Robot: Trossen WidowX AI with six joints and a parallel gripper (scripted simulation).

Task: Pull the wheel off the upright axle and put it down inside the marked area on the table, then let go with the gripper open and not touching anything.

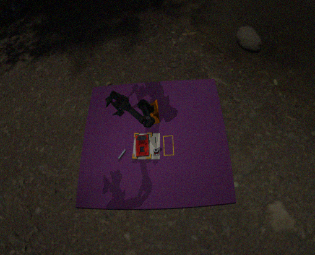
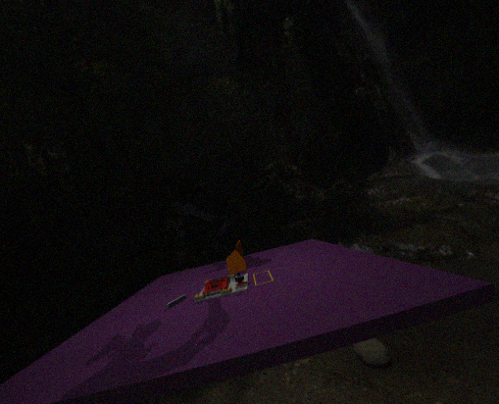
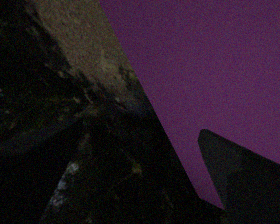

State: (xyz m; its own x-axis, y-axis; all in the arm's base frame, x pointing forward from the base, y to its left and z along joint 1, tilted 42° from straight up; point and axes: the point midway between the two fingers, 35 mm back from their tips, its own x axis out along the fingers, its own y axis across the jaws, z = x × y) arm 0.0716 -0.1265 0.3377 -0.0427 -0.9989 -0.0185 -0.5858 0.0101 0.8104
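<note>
Right now my gripper tip is 34 cm to the right of the grey wheel, 30 cm short of it and 23 cm above it. Also, from my gripper tip: upright axle (34 cm to the left, 30 cm ahead, 23 cm below); pale bar (28 cm ahead, 26 cm below, 5 cm to the left).
</note>
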